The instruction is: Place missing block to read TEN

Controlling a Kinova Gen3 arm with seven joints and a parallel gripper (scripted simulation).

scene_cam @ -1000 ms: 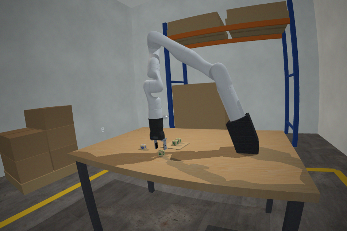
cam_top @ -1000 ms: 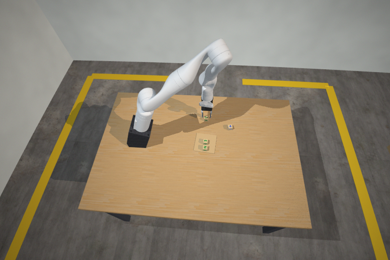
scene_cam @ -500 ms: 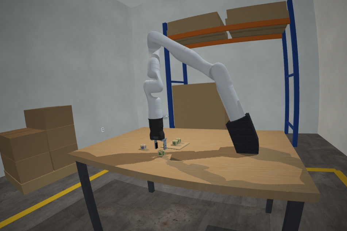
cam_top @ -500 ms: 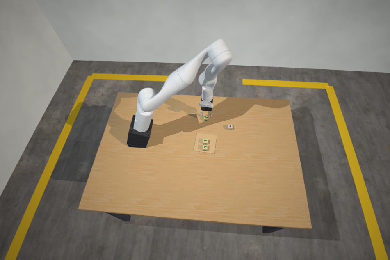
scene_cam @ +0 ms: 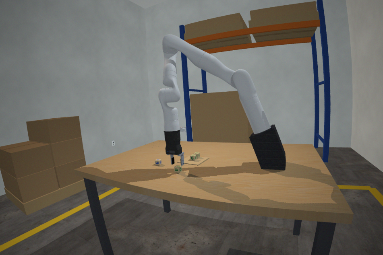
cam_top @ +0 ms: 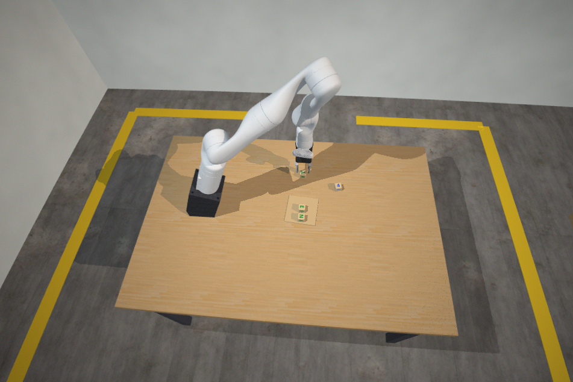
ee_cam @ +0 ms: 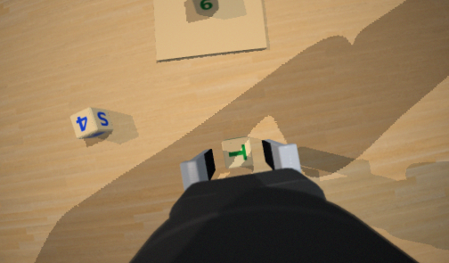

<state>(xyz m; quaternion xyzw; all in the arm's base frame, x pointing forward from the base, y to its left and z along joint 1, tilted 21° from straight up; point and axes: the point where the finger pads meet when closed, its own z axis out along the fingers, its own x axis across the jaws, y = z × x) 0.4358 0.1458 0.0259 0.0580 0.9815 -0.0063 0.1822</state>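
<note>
My gripper is now 40 mm above the T block. Round my hand: mat (20 mm behind, 190 mm to the right, 60 mm below); then E block (20 mm behind, 190 mm to the right, 40 mm below).
</note>
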